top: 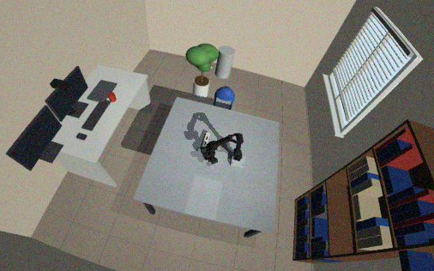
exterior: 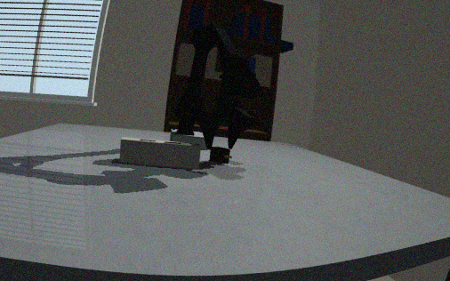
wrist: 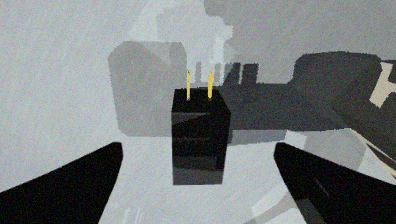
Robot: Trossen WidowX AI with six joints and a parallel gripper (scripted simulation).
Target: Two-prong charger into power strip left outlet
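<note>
Right now my gripper tip is 20 mm above the dark grey charger, 10 mm to the right of it and 10 mm short of it.
</note>
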